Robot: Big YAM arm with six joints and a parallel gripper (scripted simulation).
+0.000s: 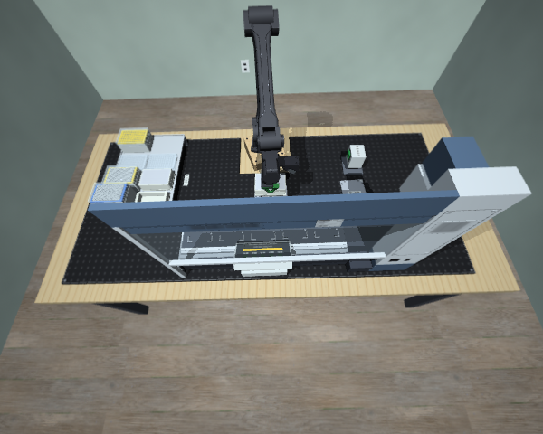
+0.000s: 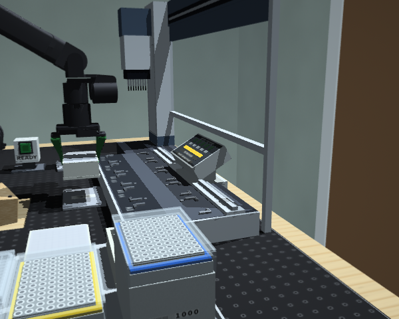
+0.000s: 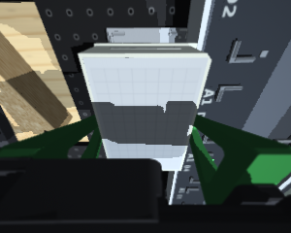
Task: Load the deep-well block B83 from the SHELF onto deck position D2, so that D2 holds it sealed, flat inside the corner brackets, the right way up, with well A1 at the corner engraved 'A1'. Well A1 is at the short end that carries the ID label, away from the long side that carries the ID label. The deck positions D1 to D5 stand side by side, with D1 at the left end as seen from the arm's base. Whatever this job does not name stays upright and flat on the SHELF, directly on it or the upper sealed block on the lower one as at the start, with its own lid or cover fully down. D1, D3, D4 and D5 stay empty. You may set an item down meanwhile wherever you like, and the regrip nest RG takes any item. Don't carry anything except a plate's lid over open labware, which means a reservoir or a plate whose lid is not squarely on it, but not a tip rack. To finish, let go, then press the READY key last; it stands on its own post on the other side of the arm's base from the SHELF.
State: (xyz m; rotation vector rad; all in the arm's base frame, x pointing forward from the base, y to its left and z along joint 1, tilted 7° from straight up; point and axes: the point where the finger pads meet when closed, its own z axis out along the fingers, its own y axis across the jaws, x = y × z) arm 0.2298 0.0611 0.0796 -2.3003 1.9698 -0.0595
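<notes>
Right now my hand is 10 cm above the regrip nest. Round my hand: shelf sign (3 cm behind, 41 cm to the right, 10 cm below); then flat grey plate (6 cm behind, 37 cm to the left, 10 cm below); then ready key (22 cm behind, 32 cm to the left, 2 cm below).
</notes>
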